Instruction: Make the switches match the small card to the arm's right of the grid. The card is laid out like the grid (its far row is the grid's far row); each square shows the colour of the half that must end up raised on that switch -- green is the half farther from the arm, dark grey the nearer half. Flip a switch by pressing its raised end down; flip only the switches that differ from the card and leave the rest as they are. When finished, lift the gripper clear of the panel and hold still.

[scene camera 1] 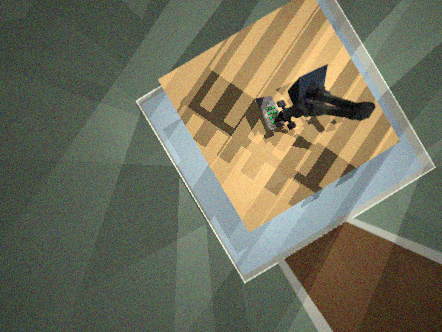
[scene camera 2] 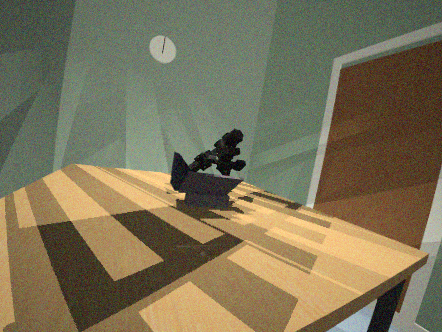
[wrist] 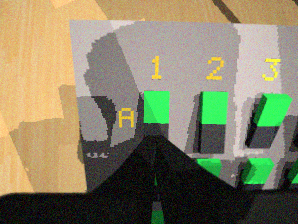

Labels:
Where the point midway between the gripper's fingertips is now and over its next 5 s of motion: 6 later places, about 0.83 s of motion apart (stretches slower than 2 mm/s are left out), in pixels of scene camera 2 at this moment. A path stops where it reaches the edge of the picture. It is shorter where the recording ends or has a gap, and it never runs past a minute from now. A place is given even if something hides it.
My gripper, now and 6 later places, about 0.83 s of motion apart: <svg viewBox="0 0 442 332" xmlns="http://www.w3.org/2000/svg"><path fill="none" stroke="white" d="M227 180L227 180L223 166L215 172L215 176L215 177L213 163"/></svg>

